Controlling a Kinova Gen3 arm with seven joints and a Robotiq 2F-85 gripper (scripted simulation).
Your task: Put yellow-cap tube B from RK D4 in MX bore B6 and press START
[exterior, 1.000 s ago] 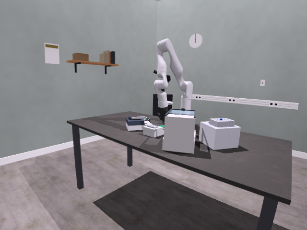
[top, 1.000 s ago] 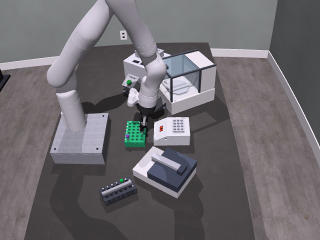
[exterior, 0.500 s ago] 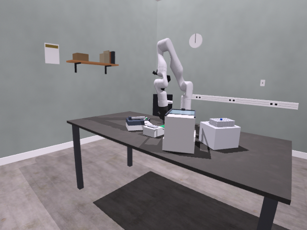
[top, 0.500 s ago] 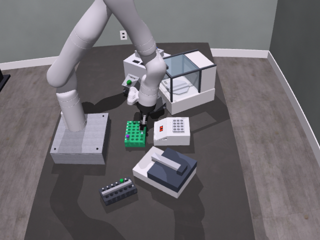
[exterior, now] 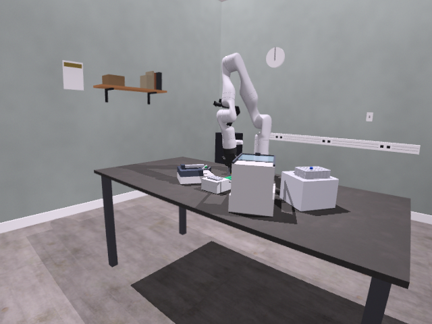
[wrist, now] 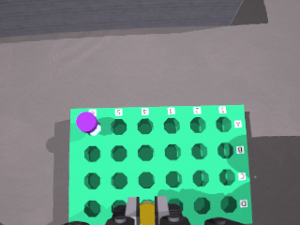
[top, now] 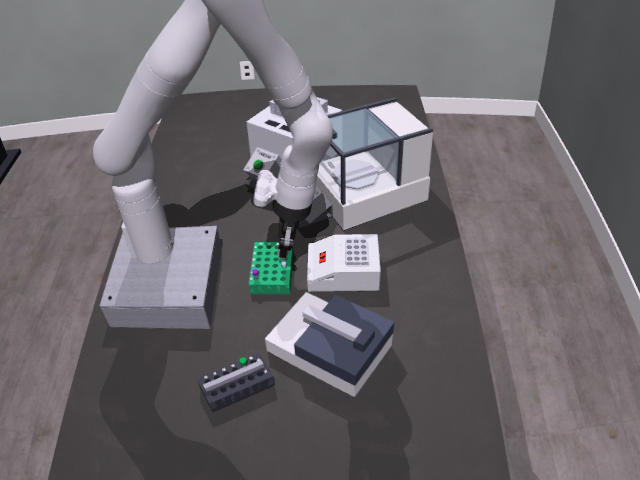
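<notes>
My gripper is now 3 cm past the green tube rack, 1 cm to the right of it and 7 cm above it. The rest, counted from my hand: purple-capped tube 6 cm behind, 4 cm to the right, 5 cm below; then dry block 12 cm ahead, 1 cm to the left, 5 cm below; then tube B 4 cm below.
</notes>
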